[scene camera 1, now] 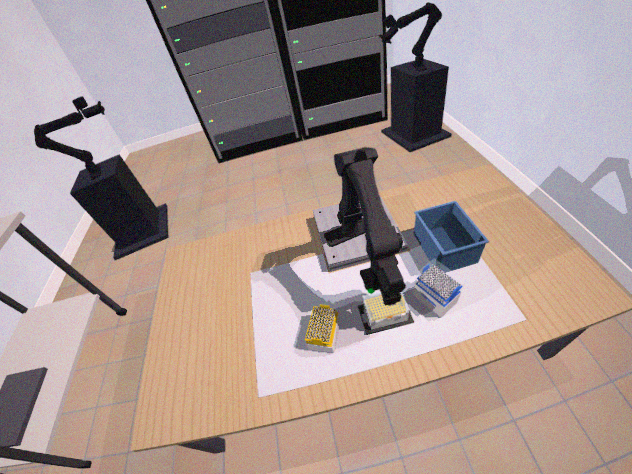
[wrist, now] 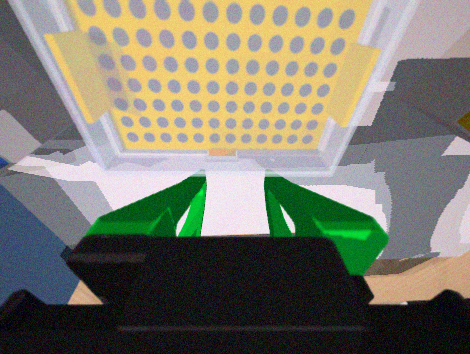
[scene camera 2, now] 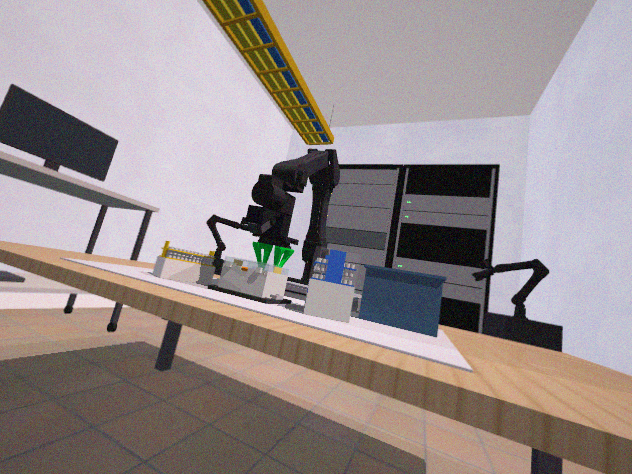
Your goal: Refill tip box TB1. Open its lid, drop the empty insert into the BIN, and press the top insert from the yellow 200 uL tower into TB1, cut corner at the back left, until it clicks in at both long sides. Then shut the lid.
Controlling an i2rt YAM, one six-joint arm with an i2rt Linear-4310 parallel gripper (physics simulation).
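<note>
Tip box TB1 (scene camera 1: 390,322) (scene camera 2: 237,280) sits on a dark base in the middle of the white mat. Its clear lid (wrist: 102,162) is down over a yellow insert (scene camera 1: 382,308) (wrist: 220,75) with holes and no tips to be seen. My gripper (scene camera 2: 270,265) (wrist: 235,177) is open and empty, with its green fingers pointing down, parted, at the back edge of the box; in the scene camera 1 view the arm hides the fingertips. The yellow tower (scene camera 1: 321,325) (scene camera 2: 183,270) holds a tip-filled insert and stands left of the box. The blue BIN (scene camera 1: 462,255) (scene camera 2: 400,301) stands at the back right.
A blue tip tower (scene camera 1: 439,282) (scene camera 2: 329,301) stands between TB1 and the BIN, close to the arm's right. The arm's base plate (scene camera 1: 342,259) is behind the white mat (scene camera 1: 285,375) on the wooden table (scene camera 1: 199,331).
</note>
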